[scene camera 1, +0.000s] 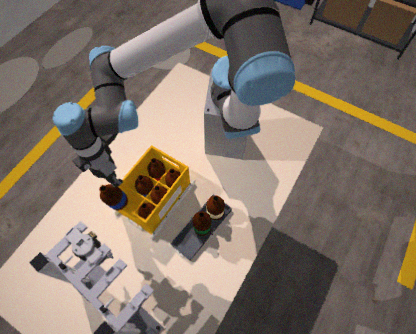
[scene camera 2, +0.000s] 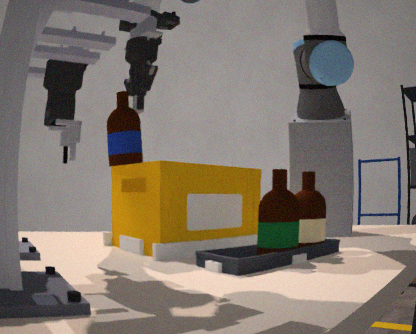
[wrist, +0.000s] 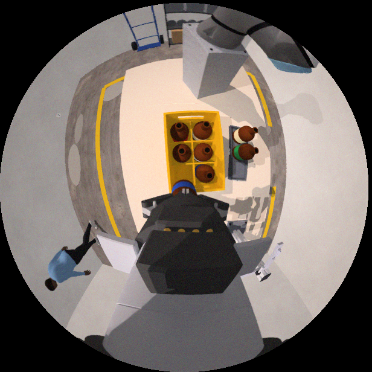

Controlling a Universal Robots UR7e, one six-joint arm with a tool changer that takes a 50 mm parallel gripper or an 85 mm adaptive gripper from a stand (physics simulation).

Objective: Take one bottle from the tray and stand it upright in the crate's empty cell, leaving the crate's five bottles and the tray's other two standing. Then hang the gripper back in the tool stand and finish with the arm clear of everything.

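Places are measured from the arm's base along level axes (x ahead, y left, z up), in millimetres.
Pixels of known places: hand at its tool point: (scene camera 2: pixel 142 36); arm's base at its link origin: (scene camera 2: pixel 321 114).
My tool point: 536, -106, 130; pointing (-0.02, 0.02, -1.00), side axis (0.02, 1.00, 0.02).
For each thing: its middle in the pictures, then the offset to it from my tool point, as dx, dy, dz.
- blue-label bottle at the middle of its body: (scene camera 2: pixel 123 127) (scene camera 1: pixel 111 195) +29, +3, -227
- yellow crate at the middle of its body: (scene camera 2: pixel 186 208) (scene camera 1: pixel 152 190) -111, +37, -392
- green-label bottle at the middle of its body: (scene camera 2: pixel 279 214) (scene camera 1: pixel 202 221) -135, +280, -397
- cream-label bottle at the middle of its body: (scene camera 2: pixel 308 212) (scene camera 1: pixel 215 205) -220, +282, -397
- tray at the middle of its body: (scene camera 2: pixel 276 253) (scene camera 1: pixel 202 226) -134, +279, -467
My gripper (scene camera 1: pixel 118 182) (scene camera 2: pixel 139 103) (wrist: pixel 185 191) is shut and empty above the crate's stand-side end. The blue-label bottle (scene camera 1: pixel 113 196) (scene camera 2: pixel 125 142) (wrist: pixel 183 184) is out of the fingers, beside their tips. It leans slightly, with its base at the top rim of the yellow crate (scene camera 1: pixel 152 224) (scene camera 2: pixel 172 181) (wrist: pixel 220 150); exact contact is unclear. Five bottles stand in the crate; its empty cell (wrist: pixel 180 172) is next to the leaning bottle. A green-label bottle (scene camera 1: pixel 202 223) (scene camera 2: pixel 278 220) (wrist: pixel 244 151) and a cream-label bottle (scene camera 1: pixel 215 206) (scene camera 2: pixel 312 215) (wrist: pixel 245 134) stand in the tray (scene camera 1: pixel 187 246) (scene camera 2: pixel 235 261) (wrist: pixel 237 173).
The tool stand (scene camera 1: pixel 90 296) (scene camera 2: pixel 10 150) is near the crate; another gripper (scene camera 2: pixel 64 95) hangs from it. The arm's pedestal (scene camera 1: pixel 225 140) (scene camera 2: pixel 320 175) (wrist: pixel 205 70) stands behind the crate and tray. A person (wrist: pixel 62 265) is off to one side in the wrist view.
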